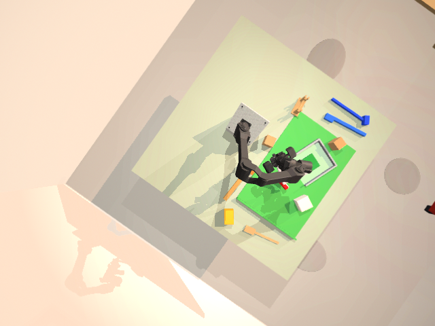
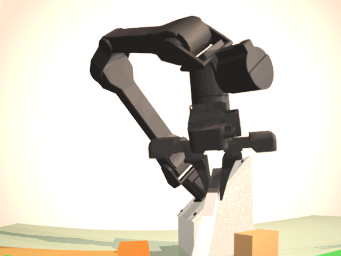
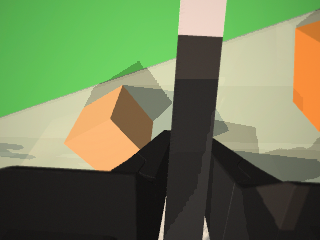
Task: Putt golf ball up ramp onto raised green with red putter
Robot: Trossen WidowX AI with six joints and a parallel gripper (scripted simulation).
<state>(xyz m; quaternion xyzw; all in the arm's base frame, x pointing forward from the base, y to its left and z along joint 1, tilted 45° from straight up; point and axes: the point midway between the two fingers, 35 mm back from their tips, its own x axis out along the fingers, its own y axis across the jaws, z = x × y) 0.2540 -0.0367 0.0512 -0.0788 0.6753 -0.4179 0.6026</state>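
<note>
My gripper tip is 100 mm short of the red putter, 40 mm to the left of it and 40 mm above it. From my gripper tip the other things lie so: white golf ball: 200 mm ahead, 100 mm below, 30 mm to the right; then green mat: 230 mm ahead, 130 mm below, 20 mm to the left; then white cube: 370 mm ahead, 120 mm to the right, 100 mm below.
</note>
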